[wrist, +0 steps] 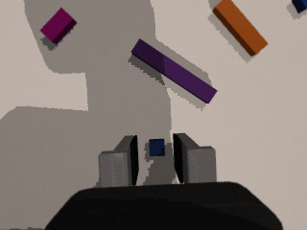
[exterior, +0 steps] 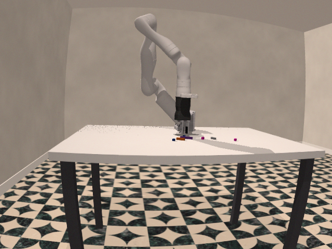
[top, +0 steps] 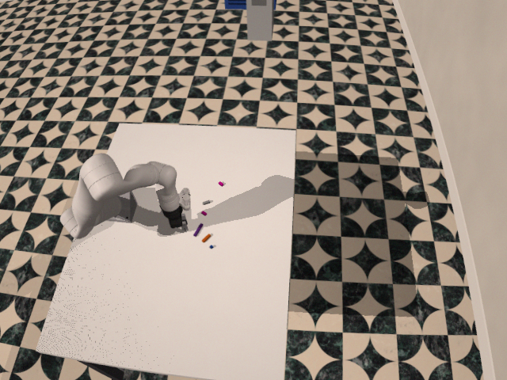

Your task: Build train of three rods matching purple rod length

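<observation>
Now: hand 50 mm short of the purple rod, 10 mm to the right of it and 30 mm above it. Also, from my hand: grey rod (50 mm ahead, 140 mm to the left, 30 mm below); orange rod (90 mm ahead, 20 mm to the right, 30 mm below).
</observation>
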